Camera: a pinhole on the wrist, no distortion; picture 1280 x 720 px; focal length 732.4 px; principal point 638.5 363.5 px. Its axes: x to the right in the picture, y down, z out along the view. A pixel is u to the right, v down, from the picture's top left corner.
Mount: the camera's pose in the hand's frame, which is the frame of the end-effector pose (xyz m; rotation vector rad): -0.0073 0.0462 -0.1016 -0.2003 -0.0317 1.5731
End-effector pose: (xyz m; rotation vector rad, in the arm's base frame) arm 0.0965 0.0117 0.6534 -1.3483 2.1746 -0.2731
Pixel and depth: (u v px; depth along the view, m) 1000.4 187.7 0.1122
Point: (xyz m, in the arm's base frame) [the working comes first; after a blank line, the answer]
In the camera's frame: 0.0554 -0.0269 0.1122

0.0131 0.0638 0.5960
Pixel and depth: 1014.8 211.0 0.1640
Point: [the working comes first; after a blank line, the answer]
In the camera's frame: 0.0843 -0.0341 0.1640

0.0145 0.0861 0.5407
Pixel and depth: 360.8 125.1 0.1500
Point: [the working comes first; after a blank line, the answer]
In the camera's frame: -0.0569 -0.0488 0.1500

0.1183 0.0051 0.5953
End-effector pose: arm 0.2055 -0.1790 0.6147 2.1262 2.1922 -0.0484
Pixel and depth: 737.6 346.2 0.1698
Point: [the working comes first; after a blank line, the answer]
In the camera's frame: 0.0230 -0.0040 0.1698

0.2959 -0.2097 0.5572
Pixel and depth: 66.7 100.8 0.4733
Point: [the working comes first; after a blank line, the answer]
In the camera's frame: -0.3695 -0.1698 0.4733

-0.0478 -0.1331 0.1704
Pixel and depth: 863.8 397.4 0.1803
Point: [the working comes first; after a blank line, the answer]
In the camera's frame: 0.0555 0.0083 0.1803

0.3297 -0.2227 0.5546
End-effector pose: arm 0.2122 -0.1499 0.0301 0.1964 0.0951 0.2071
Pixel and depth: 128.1 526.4 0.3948
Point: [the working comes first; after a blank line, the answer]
In the camera's frame: -0.2751 0.0878 0.3948

0.1345 -0.4173 0.2995
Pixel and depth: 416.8 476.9 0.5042
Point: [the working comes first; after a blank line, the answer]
In the camera's frame: -0.1526 0.0781 0.5042

0.1133 -0.3081 0.4207
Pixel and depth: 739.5 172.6 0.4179
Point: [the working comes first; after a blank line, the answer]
In the camera's frame: 0.0576 -0.1089 0.4179

0.2574 -0.0568 0.3692
